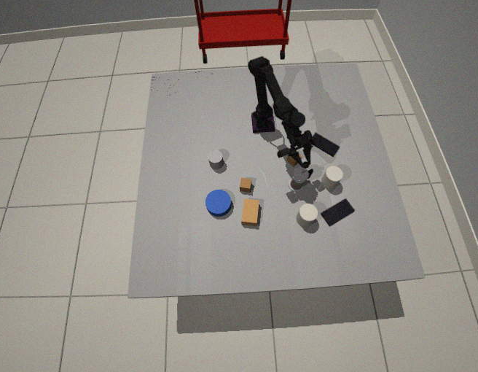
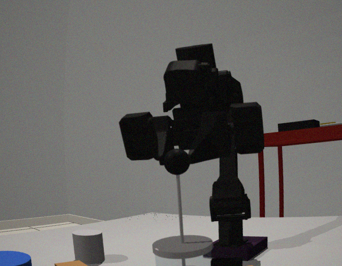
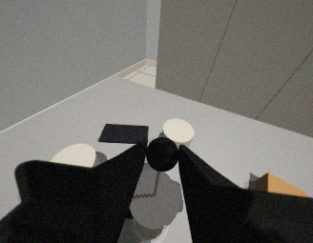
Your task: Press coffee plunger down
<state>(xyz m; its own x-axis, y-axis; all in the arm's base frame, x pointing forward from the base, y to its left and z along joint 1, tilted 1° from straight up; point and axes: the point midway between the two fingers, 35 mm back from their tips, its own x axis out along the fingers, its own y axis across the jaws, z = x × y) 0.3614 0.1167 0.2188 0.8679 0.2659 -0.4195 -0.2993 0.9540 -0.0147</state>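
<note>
The coffee press lies 2 cm behind my gripper tip, 1 cm to the left of it and 12 cm below it. From my gripper tip the other things lie so: grey cylinder: 19 cm behind, 39 cm to the right, 20 cm below; blue disc: 4 cm ahead, 39 cm to the right, 21 cm below.
</note>
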